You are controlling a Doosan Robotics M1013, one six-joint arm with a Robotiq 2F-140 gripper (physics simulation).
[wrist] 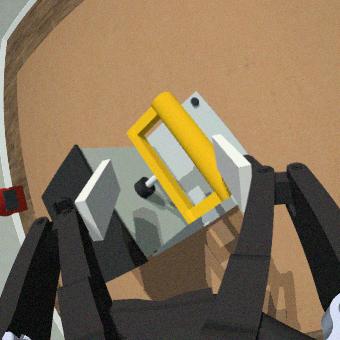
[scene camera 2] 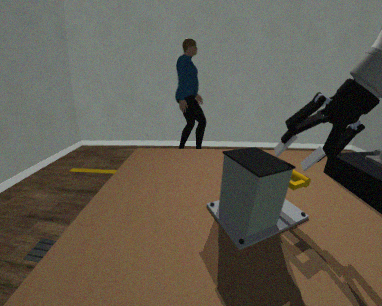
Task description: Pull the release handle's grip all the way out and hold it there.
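The release handle's yellow grip (scene camera 2: 300, 180) (wrist: 186, 135) is a rectangular frame with a thick round outer bar. A short pale rod (wrist: 151, 181) and a black collar (wrist: 144, 188) join it to the side of the grey-green housing (scene camera 2: 240, 195) (wrist: 102, 156), which has a black top. The housing stands on a light grey base plate (scene camera 2: 295, 211) (wrist: 202, 114). My gripper (scene camera 2: 299, 152) (wrist: 163, 163) is partly open and empty, above the grip. In the wrist view, the right pad overlaps the lower end of the round bar, and the left pad appears over the housing.
The housing and plate are on a brown table top (scene camera 2: 165, 200) (wrist: 250, 60). A black block (scene camera 2: 355, 176) is at the right, beside the table. A person in a blue top (scene camera 2: 187, 80) stands beyond the table. A red object (wrist: 12, 200) is at the wrist view's left edge.
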